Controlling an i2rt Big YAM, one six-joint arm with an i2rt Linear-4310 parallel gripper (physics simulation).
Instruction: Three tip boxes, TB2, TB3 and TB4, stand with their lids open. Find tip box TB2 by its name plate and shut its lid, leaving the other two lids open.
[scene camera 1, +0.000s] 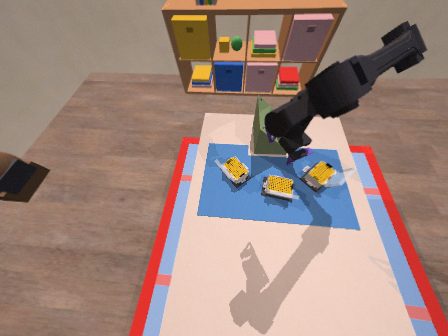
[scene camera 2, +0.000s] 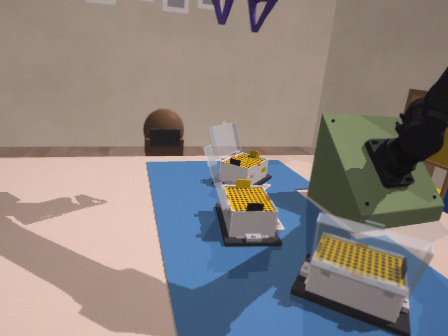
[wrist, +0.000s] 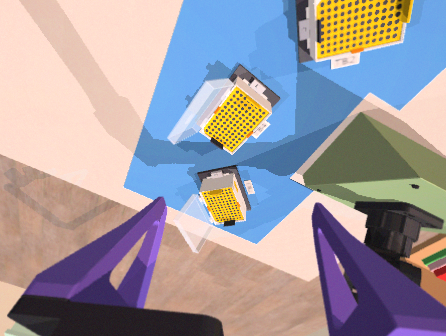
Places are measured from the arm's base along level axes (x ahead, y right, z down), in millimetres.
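Pixels of known places: gripper, fingertip midpoint: (scene camera 1: 279, 152) (scene camera 2: 239, 28) (wrist: 236, 205); arm's base at its link origin: (scene camera 2: 386, 163) (wrist: 394, 210).
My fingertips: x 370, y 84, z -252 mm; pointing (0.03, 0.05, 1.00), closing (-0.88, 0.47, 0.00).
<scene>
Ahead of a thing's pixels: the offset from my fingertips to its top centre. "spot": to the spot under its first point. Level surfaces: height alone.
TB2 (scene camera 1: 320, 173) (scene camera 2: 352, 290) (wrist: 362, 30) is the right box in scene camera 1, nearest in scene camera 2 and cut off at the top right in the wrist view. Its name plate {spot: dx -147, dy +83, dz +367 mm} (wrist: 345, 61) is too blurred to read. Its clear lid {dx -45, dy -356, dz +215 mm} (scene camera 1: 345, 176) (scene camera 2: 422, 255) stands open. TB4 {dx -15, dy -91, dz +294 mm} (scene camera 1: 280, 186) (scene camera 2: 252, 221) (wrist: 237, 120), in the middle, has its lid {spot: dx +52, dy -82, dz +280 mm} (wrist: 200, 109) open. TB3 (scene camera 1: 235, 169) (scene camera 2: 242, 172) (wrist: 221, 204), farthest left in scene camera 1, has its lid (scene camera 2: 225, 139) (wrist: 194, 225) open. My gripper (scene camera 1: 281, 151) (scene camera 2: 239, 27) (wrist: 236, 205) is open and empty, high above the boxes.
A green sloped block (scene camera 1: 265, 137) (scene camera 2: 345, 175) (wrist: 360, 155) carries the arm's base beside the blue mat {dz +369 mm} (scene camera 1: 225, 200) (scene camera 2: 165, 210) (wrist: 165, 85). A shelf unit (scene camera 1: 255, 9) stands behind the table. The arm's shadow crosses the mat.
</scene>
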